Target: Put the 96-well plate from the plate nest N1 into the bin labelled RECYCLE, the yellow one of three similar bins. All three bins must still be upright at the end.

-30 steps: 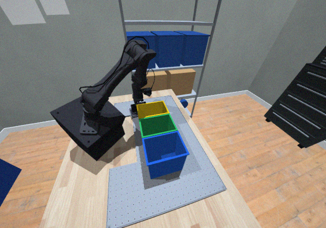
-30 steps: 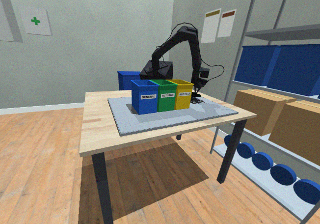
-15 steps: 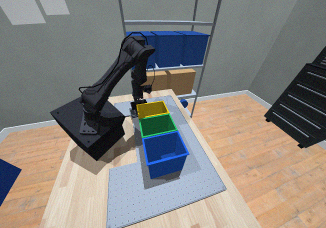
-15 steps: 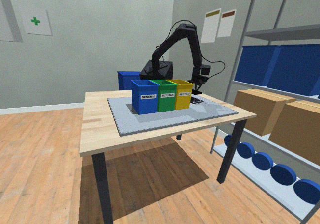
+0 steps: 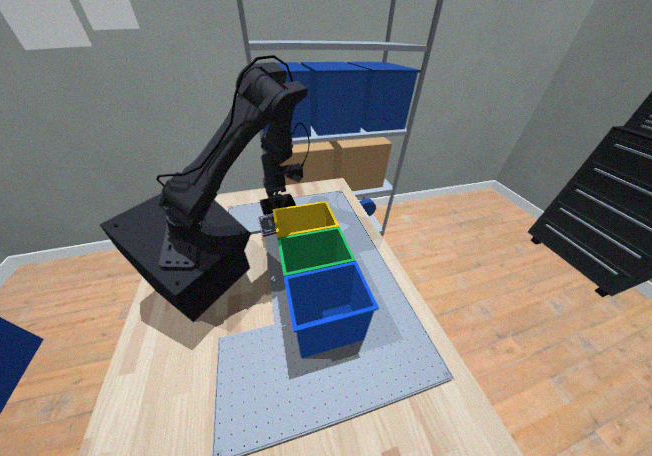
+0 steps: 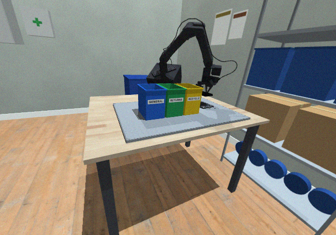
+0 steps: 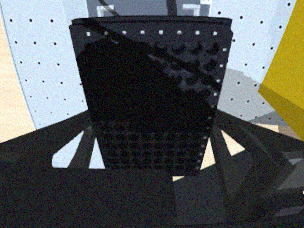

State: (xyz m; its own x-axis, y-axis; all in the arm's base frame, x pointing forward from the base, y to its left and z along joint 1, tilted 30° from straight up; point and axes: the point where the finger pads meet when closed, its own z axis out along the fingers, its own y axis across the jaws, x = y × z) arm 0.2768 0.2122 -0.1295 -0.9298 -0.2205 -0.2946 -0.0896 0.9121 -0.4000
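My hand is 10 cm above the plate nest N1. Also, from my hand: green returns bin: 7 cm ahead, 34 cm to the right, 1 cm below; then yellow recycle bin: 7 cm ahead, 21 cm to the right, 1 cm below; then black 96-well plate: right at my hand.
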